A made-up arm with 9 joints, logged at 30 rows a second.
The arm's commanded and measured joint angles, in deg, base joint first. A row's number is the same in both.
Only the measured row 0 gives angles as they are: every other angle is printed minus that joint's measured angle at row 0.
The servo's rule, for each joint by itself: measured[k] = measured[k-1] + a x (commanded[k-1-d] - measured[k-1]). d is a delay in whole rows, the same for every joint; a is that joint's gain. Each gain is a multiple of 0.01, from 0.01 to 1. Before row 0 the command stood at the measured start. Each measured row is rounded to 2 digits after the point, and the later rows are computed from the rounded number. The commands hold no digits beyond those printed.
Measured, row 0: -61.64, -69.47, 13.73, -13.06, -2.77, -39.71, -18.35, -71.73, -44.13
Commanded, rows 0 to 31: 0.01, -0.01, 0.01, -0.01, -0.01, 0.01, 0.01, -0.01, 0.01; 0.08, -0.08, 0.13, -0.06, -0.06, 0.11, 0.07, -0.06, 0.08; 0.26, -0.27, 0.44, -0.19, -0.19, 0.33, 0.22, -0.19, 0.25; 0.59, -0.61, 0.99, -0.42, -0.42, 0.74, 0.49, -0.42, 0.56; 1.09, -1.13, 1.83, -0.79, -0.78, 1.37, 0.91, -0.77, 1.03; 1.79, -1.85, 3.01, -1.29, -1.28, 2.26, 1.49, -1.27, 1.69; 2.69, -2.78, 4.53, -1.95, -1.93, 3.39, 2.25, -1.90, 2.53; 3.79, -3.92, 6.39, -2.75, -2.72, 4.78, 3.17, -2.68, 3.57; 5.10, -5.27, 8.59, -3.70, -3.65, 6.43, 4.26, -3.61, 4.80; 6.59, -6.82, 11.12, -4.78, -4.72, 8.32, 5.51, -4.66, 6.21; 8.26, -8.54, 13.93, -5.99, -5.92, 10.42, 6.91, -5.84, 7.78; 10.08, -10.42, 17.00, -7.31, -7.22, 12.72, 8.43, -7.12, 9.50; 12.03, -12.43, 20.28, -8.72, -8.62, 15.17, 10.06, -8.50, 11.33; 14.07, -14.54, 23.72, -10.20, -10.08, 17.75, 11.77, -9.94, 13.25; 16.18, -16.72, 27.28, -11.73, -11.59, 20.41, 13.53, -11.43, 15.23; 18.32, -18.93, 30.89, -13.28, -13.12, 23.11, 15.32, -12.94, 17.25; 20.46, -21.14, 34.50, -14.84, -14.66, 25.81, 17.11, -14.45, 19.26; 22.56, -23.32, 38.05, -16.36, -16.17, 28.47, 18.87, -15.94, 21.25; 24.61, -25.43, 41.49, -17.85, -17.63, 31.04, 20.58, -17.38, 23.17; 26.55, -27.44, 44.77, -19.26, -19.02, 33.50, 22.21, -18.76, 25.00; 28.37, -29.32, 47.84, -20.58, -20.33, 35.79, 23.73, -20.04, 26.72; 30.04, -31.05, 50.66, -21.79, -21.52, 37.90, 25.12, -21.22, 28.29; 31.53, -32.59, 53.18, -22.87, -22.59, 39.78, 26.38, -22.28, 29.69; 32.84, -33.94, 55.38, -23.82, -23.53, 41.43, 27.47, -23.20, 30.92; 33.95, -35.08, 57.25, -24.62, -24.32, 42.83, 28.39, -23.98, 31.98; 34.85, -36.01, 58.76, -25.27, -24.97, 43.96, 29.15, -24.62, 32.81; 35.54, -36.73, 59.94, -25.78, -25.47, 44.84, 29.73, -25.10, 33.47; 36.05, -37.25, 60.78, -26.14, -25.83, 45.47, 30.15, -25.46, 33.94; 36.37, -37.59, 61.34, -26.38, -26.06, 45.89, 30.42, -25.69, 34.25; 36.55, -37.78, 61.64, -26.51, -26.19, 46.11, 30.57, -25.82, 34.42; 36.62, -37.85, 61.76, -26.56, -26.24, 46.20, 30.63, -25.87, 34.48; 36.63, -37.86, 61.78, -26.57, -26.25, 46.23, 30.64, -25.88, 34.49
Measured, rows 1 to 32: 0.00, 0.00, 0.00, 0.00, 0.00, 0.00, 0.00, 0.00, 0.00; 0.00, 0.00, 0.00, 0.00, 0.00, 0.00, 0.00, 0.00, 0.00; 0.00, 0.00, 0.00, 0.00, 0.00, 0.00, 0.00, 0.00, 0.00; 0.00, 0.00, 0.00, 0.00, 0.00, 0.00, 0.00, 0.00, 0.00; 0.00, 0.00, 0.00, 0.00, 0.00, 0.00, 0.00, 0.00, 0.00; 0.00, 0.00, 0.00, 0.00, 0.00, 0.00, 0.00, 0.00, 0.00; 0.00, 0.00, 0.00, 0.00, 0.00, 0.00, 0.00, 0.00, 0.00; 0.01, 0.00, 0.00, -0.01, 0.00, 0.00, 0.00, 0.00, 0.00; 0.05, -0.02, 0.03, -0.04, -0.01, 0.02, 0.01, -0.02, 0.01; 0.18, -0.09, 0.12, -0.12, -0.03, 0.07, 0.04, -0.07, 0.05; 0.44, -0.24, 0.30, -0.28, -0.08, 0.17, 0.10, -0.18, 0.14; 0.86, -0.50, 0.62, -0.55, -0.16, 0.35, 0.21, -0.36, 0.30; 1.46, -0.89, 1.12, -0.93, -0.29, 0.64, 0.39, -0.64, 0.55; 2.25, -1.44, 1.84, -1.46, -0.49, 1.05, 0.65, -1.03, 0.91; 3.24, -2.16, 2.80, -2.13, -0.76, 1.61, 1.00, -1.54, 1.39; 4.43, -3.06, 4.02, -2.95, -1.11, 2.33, 1.46, -2.18, 2.00; 5.81, -4.15, 5.51, -3.90, -1.54, 3.23, 2.03, -2.95, 2.76; 7.38, -5.42, 7.28, -4.99, -2.07, 4.31, 2.71, -3.85, 3.66; 9.11, -6.87, 9.32, -6.20, -2.69, 5.57, 3.51, -4.86, 4.71; 10.98, -8.48, 11.62, -7.51, -3.40, 7.01, 4.43, -5.99, 5.90; 12.96, -10.24, 14.16, -8.91, -4.20, 8.62, 5.46, -7.21, 7.22; 15.02, -12.12, 16.92, -10.38, -5.09, 10.39, 6.59, -8.52, 8.66; 17.13, -14.09, 19.85, -11.89, -6.05, 12.30, 7.81, -9.89, 10.21; 19.26, -16.13, 22.93, -13.42, -7.08, 14.33, 9.11, -11.30, 11.84; 21.37, -18.22, 26.11, -14.95, -8.17, 16.45, 10.48, -12.74, 13.53; 23.44, -20.31, 29.34, -16.46, -9.31, 18.64, 11.89, -14.18, 15.27; 25.43, -22.38, 32.58, -17.92, -10.48, 20.87, 13.33, -15.60, 17.02; 27.31, -24.39, 35.78, -19.30, -11.66, 23.11, 14.79, -16.98, 18.77; 29.06, -26.32, 38.90, -20.59, -12.84, 25.33, 16.24, -18.29, 20.48; 30.64, -28.14, 41.90, -21.78, -14.01, 27.50, 17.66, -19.53, 22.14; 32.05, -29.82, 44.73, -22.84, -15.15, 29.59, 19.03, -20.67, 23.72; 33.27, -31.35, 47.36, -23.77, -16.25, 31.58, 20.34, -21.70, 25.21
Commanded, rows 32 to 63: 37.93, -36.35, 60.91, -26.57, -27.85, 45.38, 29.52, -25.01, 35.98; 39.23, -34.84, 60.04, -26.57, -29.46, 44.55, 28.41, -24.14, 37.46; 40.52, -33.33, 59.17, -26.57, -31.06, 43.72, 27.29, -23.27, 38.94; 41.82, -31.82, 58.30, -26.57, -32.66, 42.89, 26.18, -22.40, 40.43; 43.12, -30.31, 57.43, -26.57, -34.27, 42.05, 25.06, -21.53, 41.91; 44.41, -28.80, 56.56, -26.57, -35.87, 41.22, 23.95, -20.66, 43.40; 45.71, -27.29, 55.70, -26.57, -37.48, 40.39, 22.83, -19.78, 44.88; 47.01, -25.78, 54.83, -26.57, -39.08, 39.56, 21.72, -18.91, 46.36; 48.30, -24.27, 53.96, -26.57, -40.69, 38.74, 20.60, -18.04, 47.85; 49.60, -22.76, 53.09, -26.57, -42.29, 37.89, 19.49, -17.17, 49.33; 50.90, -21.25, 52.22, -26.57, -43.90, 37.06, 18.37, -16.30, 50.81; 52.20, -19.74, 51.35, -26.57, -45.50, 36.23, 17.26, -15.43, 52.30; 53.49, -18.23, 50.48, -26.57, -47.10, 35.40, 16.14, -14.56, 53.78; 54.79, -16.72, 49.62, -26.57, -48.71, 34.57, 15.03, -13.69, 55.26; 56.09, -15.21, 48.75, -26.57, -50.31, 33.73, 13.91, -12.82, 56.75; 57.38, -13.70, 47.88, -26.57, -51.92, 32.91, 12.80, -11.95, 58.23; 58.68, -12.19, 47.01, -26.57, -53.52, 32.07, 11.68, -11.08, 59.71; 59.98, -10.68, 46.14, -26.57, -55.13, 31.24, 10.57, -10.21, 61.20; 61.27, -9.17, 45.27, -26.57, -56.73, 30.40, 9.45, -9.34, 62.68; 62.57, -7.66, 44.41, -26.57, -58.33, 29.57, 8.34, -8.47, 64.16; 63.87, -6.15, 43.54, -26.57, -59.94, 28.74, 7.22, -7.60, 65.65; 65.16, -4.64, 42.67, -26.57, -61.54, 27.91, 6.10, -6.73, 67.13; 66.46, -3.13, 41.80, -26.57, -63.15, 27.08, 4.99, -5.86, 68.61; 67.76, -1.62, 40.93, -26.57, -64.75, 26.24, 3.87, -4.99, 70.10; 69.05, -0.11, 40.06, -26.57, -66.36, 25.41, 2.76, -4.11, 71.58; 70.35, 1.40, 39.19, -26.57, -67.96, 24.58, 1.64, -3.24, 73.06; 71.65, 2.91, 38.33, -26.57, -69.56, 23.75, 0.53, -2.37, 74.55; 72.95, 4.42, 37.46, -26.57, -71.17, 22.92, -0.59, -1.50, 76.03; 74.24, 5.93, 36.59, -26.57, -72.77, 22.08, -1.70, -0.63, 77.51; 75.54, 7.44, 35.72, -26.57, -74.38, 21.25, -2.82, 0.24, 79.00; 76.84, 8.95, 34.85, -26.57, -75.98, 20.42, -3.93, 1.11, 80.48; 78.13, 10.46, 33.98, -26.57, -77.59, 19.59, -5.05, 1.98, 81.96
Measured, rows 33 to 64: 34.28, -32.70, 49.75, -24.55, -17.30, 33.44, 21.57, -22.61, 26.58; 35.09, -33.87, 51.89, -25.19, -18.28, 35.15, 22.71, -23.38, 27.82; 35.70, -34.85, 53.76, -25.68, -19.19, 36.70, 23.75, -24.02, 28.92; 36.13, -35.64, 55.35, -26.04, -20.01, 38.08, 24.68, -24.54, 29.88; 36.40, -36.26, 56.67, -26.28, -20.75, 39.28, 25.50, -24.94, 30.70; 36.54, -36.72, 57.74, -26.43, -21.41, 40.32, 26.22, -25.23, 31.38; 36.60, -37.05, 58.59, -26.50, -21.99, 41.21, 26.84, -25.43, 31.94; 37.45, -36.85, 59.08, -26.54, -22.69, 41.84, 27.22, -25.30, 32.67; 38.59, -36.27, 59.28, -26.56, -23.50, 42.25, 27.39, -24.94, 33.53; 39.83, -35.42, 59.26, -26.57, -24.41, 42.47, 27.38, -24.42, 34.50; 41.10, -34.38, 59.06, -26.57, -25.40, 42.53, 27.21, -23.79, 35.57; 42.39, -33.20, 58.72, -26.57, -26.46, 42.46, 26.91, -23.09, 36.71; 43.68, -31.92, 58.27, -26.57, -27.59, 42.27, 26.50, -22.34, 37.91; 44.98, -30.58, 57.73, -26.57, -28.78, 41.99, 25.99, -21.55, 39.16; 46.28, -29.19, 57.12, -26.57, -30.02, 41.63, 25.39, -20.73, 40.46; 47.57, -27.76, 56.46, -26.57, -31.30, 41.20, 24.72, -19.90, 41.79; 48.87, -26.31, 55.75, -26.57, -32.62, 40.70, 23.99, -19.05, 43.15; 50.17, -24.84, 55.01, -26.57, -33.97, 40.15, 23.20, -18.20, 44.53; 51.47, -23.36, 54.24, -26.57, -35.35, 39.56, 22.37, -17.34, 45.93; 52.76, -21.87, 53.45, -26.57, -36.76, 38.94, 21.50, -16.48, 47.34; 54.06, -20.38, 52.65, -26.57, -38.19, 38.28, 20.59, -15.62, 48.77; 55.36, -18.88, 51.83, -26.57, -39.64, 37.60, 19.65, -14.75, 50.21; 56.65, -17.38, 51.00, -26.57, -41.11, 36.90, 18.69, -13.88, 51.65; 57.95, -15.87, 50.16, -26.57, -42.60, 36.18, 17.71, -13.01, 53.10; 59.25, -14.36, 49.32, -26.57, -44.10, 35.44, 16.71, -12.14, 54.56; 60.54, -12.85, 48.47, -26.57, -45.62, 34.68, 15.69, -11.27, 56.02; 61.84, -11.34, 47.62, -26.57, -47.15, 33.91, 14.66, -10.40, 57.49; 63.14, -9.83, 46.76, -26.57, -48.68, 33.13, 13.62, -9.53, 58.96; 64.43, -8.32, 45.90, -26.57, -50.22, 32.35, 12.57, -8.66, 60.43; 65.73, -6.81, 45.04, -26.57, -51.77, 31.56, 11.51, -7.79, 61.90; 67.03, -5.30, 44.18, -26.57, -53.33, 30.76, 10.44, -6.92, 63.38; 68.32, -3.79, 43.31, -26.57, -54.89, 29.96, 9.36, -6.05, 64.86
